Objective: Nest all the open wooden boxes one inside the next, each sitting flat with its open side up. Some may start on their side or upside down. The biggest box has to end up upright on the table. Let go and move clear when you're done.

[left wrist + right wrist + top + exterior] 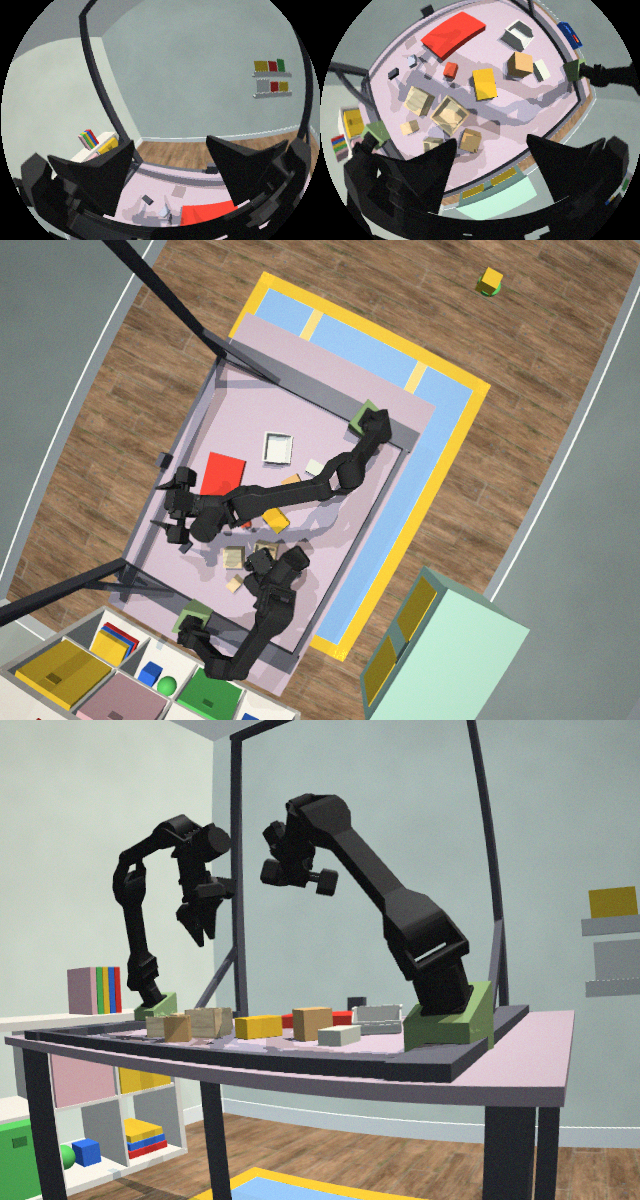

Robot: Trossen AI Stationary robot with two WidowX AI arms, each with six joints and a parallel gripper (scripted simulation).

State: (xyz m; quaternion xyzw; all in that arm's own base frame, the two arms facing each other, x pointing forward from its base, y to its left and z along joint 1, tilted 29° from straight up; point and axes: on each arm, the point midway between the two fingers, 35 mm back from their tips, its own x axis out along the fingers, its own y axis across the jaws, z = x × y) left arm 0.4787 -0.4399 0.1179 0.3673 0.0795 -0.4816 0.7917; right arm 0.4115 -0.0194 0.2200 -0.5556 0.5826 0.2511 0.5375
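Right now the tan box is 5 cm ahead of my right hand, 5 cm to the right of it and 21 cm below it. From my right hand the other things lie so: pale block (10 cm behind, 27 cm to the left, 22 cm below); flat red slab (32 cm behind, 1 cm to the left, 22 cm below); red cube (17 cm behind, 3 cm to the right, 22 cm below).
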